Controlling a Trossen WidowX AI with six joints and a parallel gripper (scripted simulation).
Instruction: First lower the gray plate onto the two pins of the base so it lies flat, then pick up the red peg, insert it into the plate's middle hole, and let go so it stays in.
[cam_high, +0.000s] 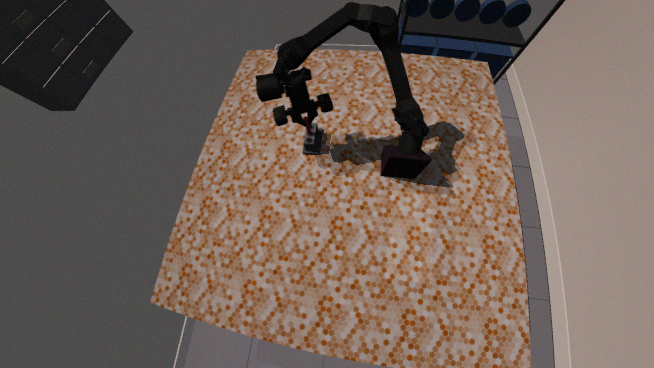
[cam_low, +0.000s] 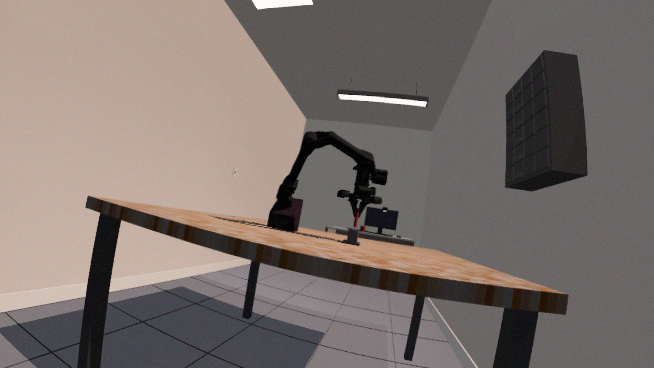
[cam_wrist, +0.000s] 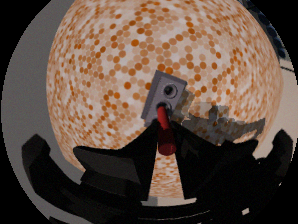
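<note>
Now: gripper tip 70 mm above the gray plate. The rest, counted from my gripper tip: red peg (right at my gripper tip); base (100 mm below).
</note>
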